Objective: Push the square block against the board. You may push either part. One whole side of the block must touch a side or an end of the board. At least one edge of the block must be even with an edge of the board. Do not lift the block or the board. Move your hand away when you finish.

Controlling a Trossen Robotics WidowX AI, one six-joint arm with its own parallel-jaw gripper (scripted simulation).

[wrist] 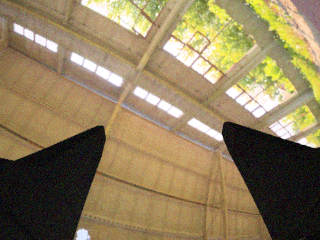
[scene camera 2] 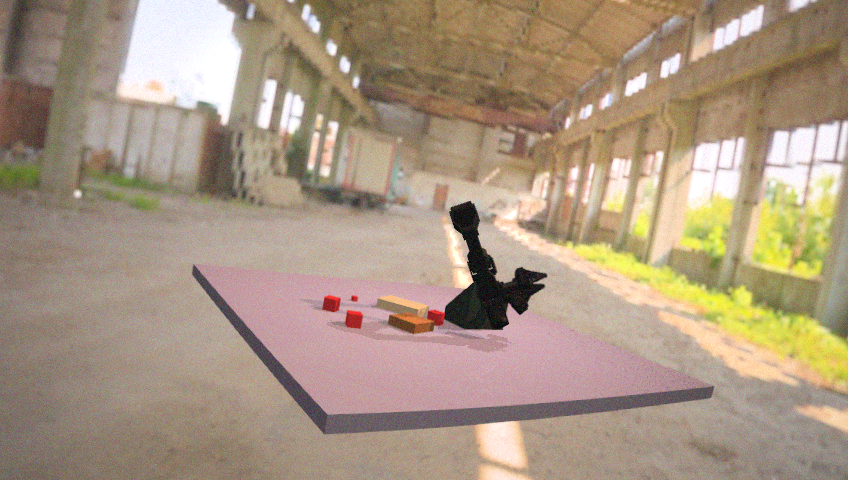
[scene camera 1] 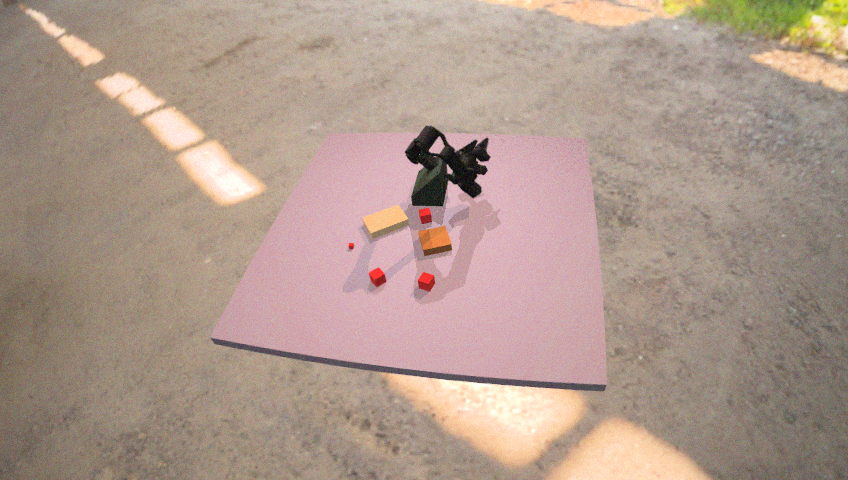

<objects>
my gripper: wrist 164, 130; scene camera 2; scene camera 1
same spot on my gripper: (scene camera 2: 532, 277) = (scene camera 1: 483, 147)
</objects>
